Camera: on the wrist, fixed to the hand. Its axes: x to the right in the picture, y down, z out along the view.
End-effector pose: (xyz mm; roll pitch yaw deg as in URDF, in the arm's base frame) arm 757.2 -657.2 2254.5 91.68 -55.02 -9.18
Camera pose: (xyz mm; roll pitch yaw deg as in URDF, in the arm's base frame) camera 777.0 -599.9 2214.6 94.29 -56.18 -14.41
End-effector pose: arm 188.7 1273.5 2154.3 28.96 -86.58 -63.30
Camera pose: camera 217.8 1214.5 2123.6 65.94 -89.68 -101.99
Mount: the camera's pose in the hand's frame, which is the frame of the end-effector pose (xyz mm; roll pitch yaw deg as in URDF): -26.7 -33.1 -58.8 -1.74 -2.87 1.36
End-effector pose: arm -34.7 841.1 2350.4 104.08 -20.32 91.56
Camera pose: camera -99.2 820.5 2324.4 103.55 -20.91 88.23
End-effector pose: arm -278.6 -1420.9 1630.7 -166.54 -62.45 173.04
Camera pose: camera -211.5 -1447.7 1637.0 -167.13 -59.34 171.76
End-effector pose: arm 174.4 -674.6 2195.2 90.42 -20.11 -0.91
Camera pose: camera 161.5 -615.3 2155.3 89.81 -21.42 -4.00
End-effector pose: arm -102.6 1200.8 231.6 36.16 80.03 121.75
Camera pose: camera -72.2 1136.6 246.3 31.88 76.90 119.12
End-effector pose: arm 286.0 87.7 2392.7 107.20 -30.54 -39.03
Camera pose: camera 315.3 148.9 2366.9 107.37 -30.94 -42.70
